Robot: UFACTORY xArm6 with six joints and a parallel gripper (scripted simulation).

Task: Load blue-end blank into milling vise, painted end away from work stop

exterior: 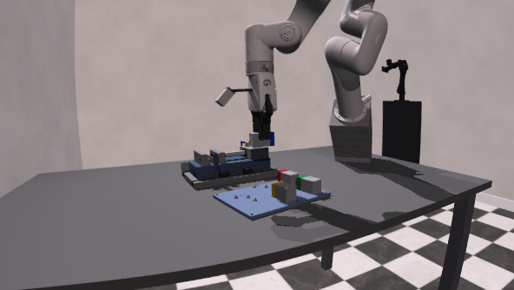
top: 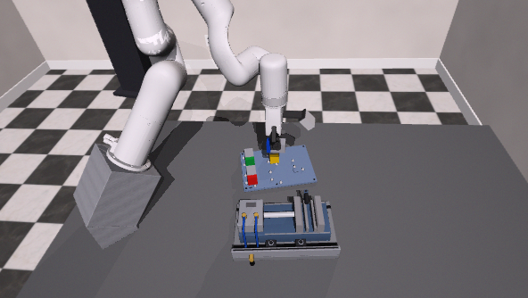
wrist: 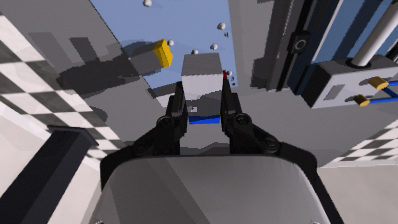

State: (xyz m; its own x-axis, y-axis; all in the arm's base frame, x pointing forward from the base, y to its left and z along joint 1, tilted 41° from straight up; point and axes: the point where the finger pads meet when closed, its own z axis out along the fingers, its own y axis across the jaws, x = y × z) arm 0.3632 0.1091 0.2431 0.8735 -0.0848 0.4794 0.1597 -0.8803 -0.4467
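Right now my hand is 2 cm above the blue-ended blank. From my hand the other things lie so: yellow-ended blank: 15 cm below, 8 cm to the left, 4 cm behind; red-ended blank: 15 cm below, 8 cm behind, 4 cm to the right; green-ended blank: 15 cm below, 12 cm behind, 5 cm to the left.
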